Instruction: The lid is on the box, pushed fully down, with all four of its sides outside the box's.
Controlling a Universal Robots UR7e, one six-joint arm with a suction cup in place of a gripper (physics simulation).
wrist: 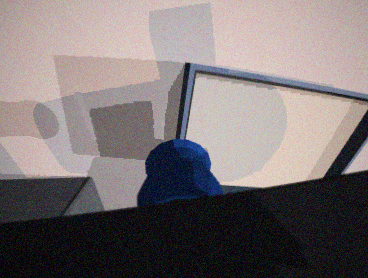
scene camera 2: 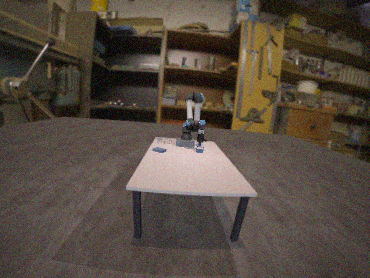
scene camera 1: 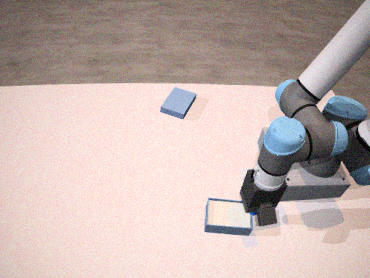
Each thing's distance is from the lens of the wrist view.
suction cup (wrist: 176,169): 0.06 m
box (wrist: 260,131): 0.11 m
The marked spots on the box and the suction cup are 0.07 m apart.
